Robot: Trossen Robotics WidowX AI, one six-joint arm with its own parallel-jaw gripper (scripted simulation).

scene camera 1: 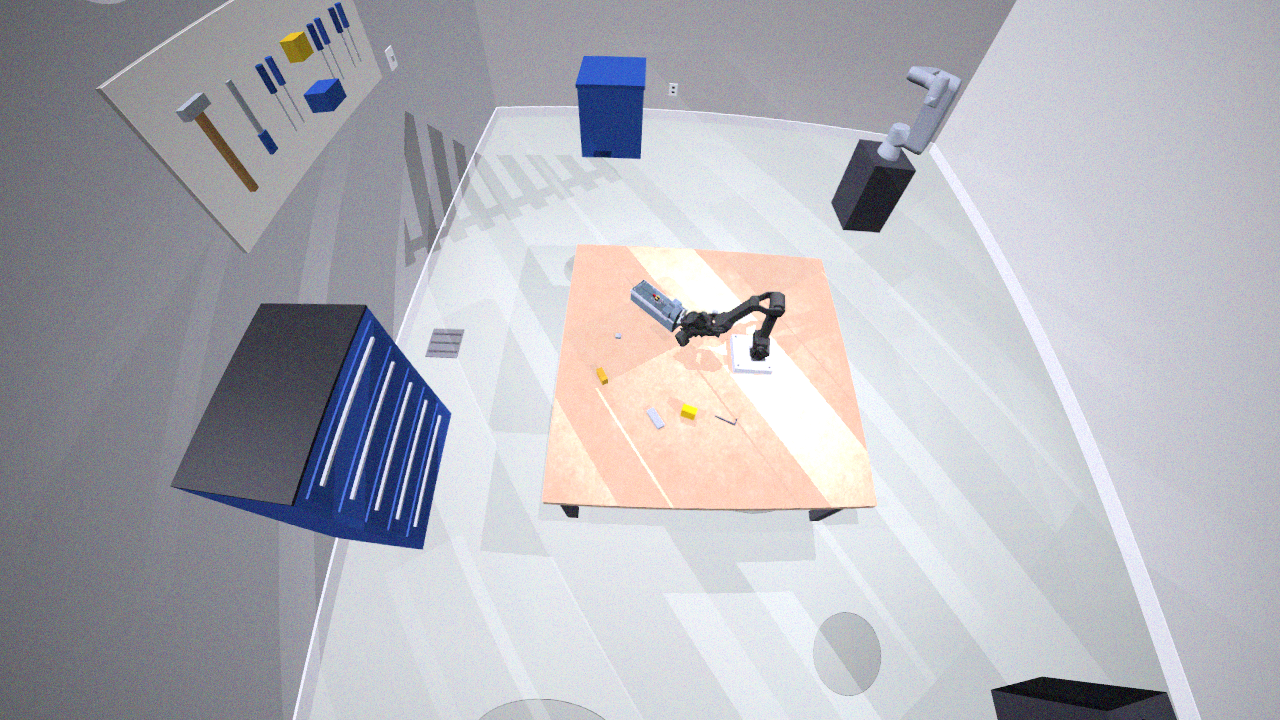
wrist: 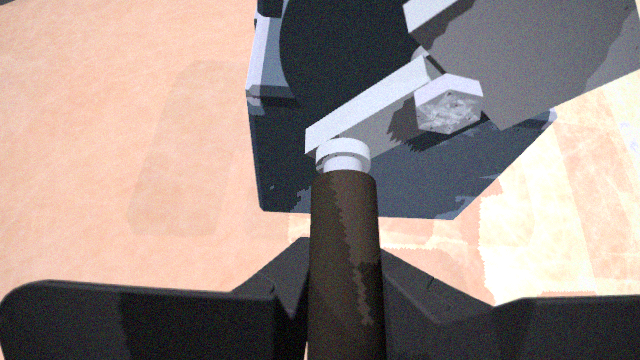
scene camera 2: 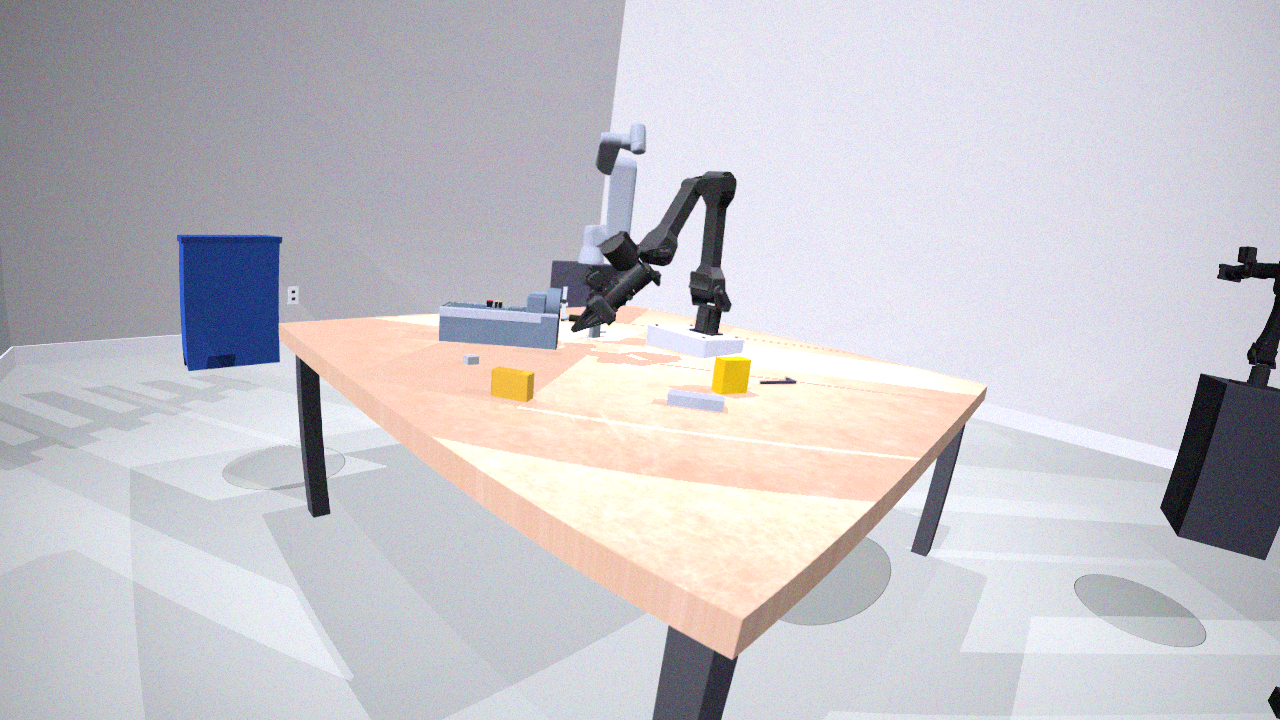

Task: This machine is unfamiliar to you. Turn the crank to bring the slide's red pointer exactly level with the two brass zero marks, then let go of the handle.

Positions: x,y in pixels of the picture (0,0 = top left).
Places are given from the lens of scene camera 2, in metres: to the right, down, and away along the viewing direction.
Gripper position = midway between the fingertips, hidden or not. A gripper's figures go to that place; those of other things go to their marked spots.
my gripper [scene camera 2: 571,330]: -0.15, -0.06, 1.23
flat grey bar [scene camera 2: 678,398]: 0.06, 0.06, 0.88
